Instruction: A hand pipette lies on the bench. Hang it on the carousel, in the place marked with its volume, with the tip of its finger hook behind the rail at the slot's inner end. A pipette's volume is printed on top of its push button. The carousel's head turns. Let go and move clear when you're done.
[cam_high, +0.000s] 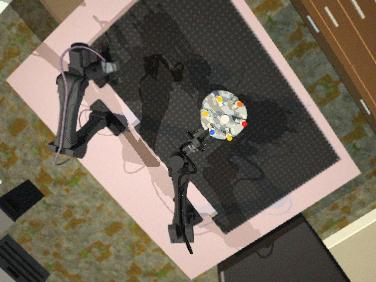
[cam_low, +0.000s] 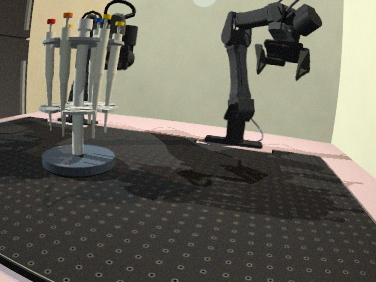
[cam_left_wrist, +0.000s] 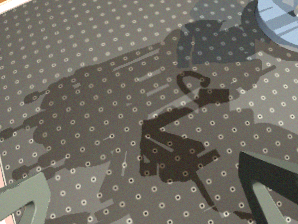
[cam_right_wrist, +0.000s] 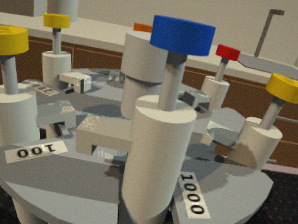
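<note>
My right hand is 3 cm above the pipette and 1 cm to the right of it.
</note>
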